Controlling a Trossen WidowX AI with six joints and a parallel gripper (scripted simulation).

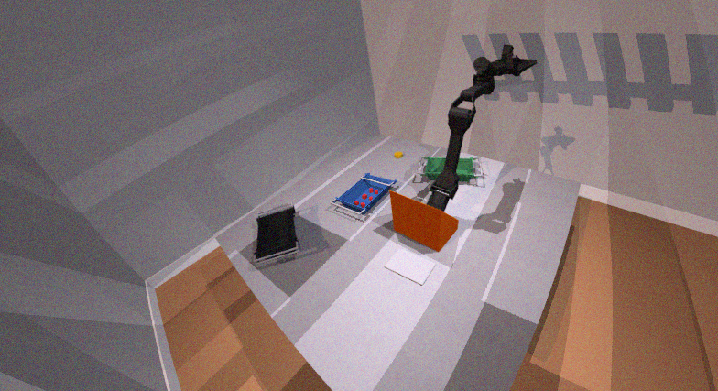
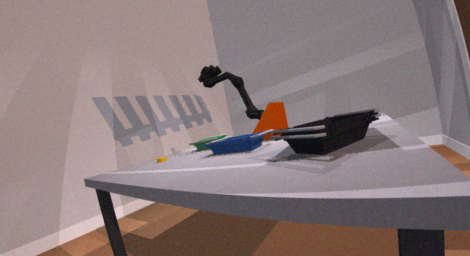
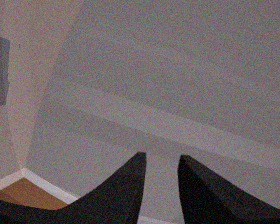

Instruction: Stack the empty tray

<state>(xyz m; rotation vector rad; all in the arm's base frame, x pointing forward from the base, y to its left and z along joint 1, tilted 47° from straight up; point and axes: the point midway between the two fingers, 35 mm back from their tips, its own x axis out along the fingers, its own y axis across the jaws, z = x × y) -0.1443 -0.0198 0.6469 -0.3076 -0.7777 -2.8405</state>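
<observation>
My gripper tip is 670 mm short of the yellow block, 550 mm above it and 130 mm to the right of it. The rest, counted from my gripper tip: beige flat card 690 mm to the left, 550 mm below, 70 mm ahead; then green tray 510 mm below, 310 mm ahead, 120 mm to the left.
</observation>
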